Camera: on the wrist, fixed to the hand. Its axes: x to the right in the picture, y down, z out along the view.
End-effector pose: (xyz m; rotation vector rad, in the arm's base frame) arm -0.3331 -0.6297 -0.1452 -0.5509 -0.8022 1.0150
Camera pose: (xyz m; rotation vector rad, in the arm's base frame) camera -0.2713 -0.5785 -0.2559 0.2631 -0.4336 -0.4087
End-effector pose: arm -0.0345 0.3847 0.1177 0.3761 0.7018 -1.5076
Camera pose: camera 0.0114 0.4390 0.0009 -0.3630 -0.9795 2.7446
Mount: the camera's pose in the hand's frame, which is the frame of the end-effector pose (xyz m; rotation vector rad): 0.0279 0.0708 -0.1136 0.3715 0.3993 -1.5678
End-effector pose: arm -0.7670 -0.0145 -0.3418 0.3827 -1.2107 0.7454
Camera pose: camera -0.7324 0.1163 -0.3613 1.2084 -0.1355 -0.3529
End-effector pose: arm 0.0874 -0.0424 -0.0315 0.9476 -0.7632 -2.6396
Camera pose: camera 0.1424 -0.1570 -0.0817 -1.3684 0.1852 1.3924
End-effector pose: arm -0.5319 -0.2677 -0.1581 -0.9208 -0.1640 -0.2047
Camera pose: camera -0.4816 -0.3201 -0.2739 -0.1840 -0.5080 -1.7278
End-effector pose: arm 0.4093 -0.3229 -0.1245 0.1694 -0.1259 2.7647
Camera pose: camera 0.3461 -0.3663 -0.2377 -0.1543 0.4414 1.1814
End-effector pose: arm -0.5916 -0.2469 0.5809 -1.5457 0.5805 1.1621
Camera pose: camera -0.5970 -0.3688 0.5193 -1.3172 -0.2446 -0.4292
